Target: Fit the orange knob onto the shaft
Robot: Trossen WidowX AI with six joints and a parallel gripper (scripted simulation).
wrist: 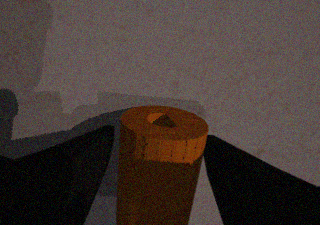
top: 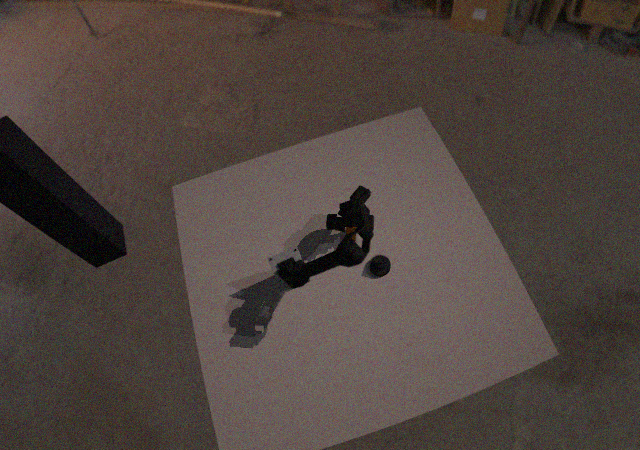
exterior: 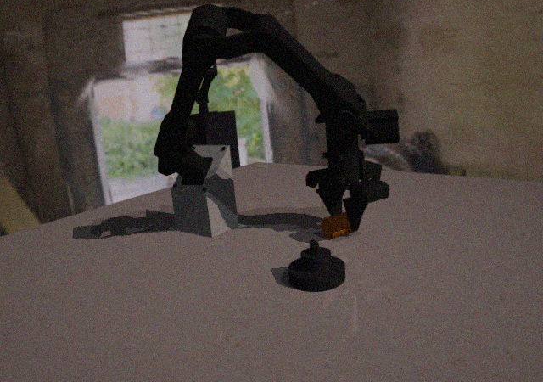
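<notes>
Right now the orange knob is 10 mm behind my gripper tip, 10 mm to the right of it and 10 mm above it. Round my gripper tip: dark round pedestal 40 mm ahead, 190 mm to the right, 20 mm above.
</notes>
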